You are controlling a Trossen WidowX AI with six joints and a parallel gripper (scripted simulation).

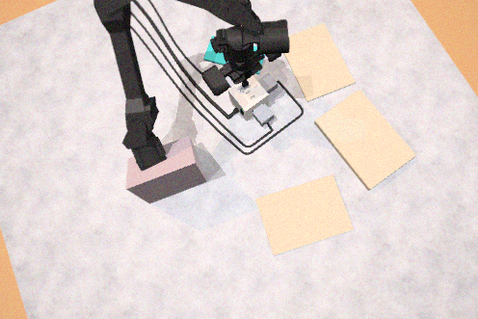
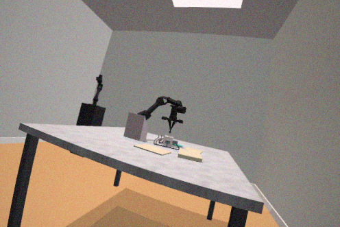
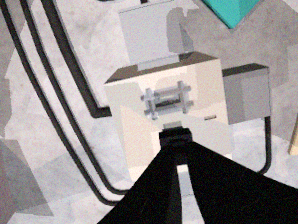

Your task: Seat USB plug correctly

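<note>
Now: gripper tip 2 cm above the USB plug. Also, from my gripper tip: USB socket (7 cm below, 1 cm to the left); cyan flat piece (14 cm to the left, 13 cm below, 4 cm ahead).
</note>
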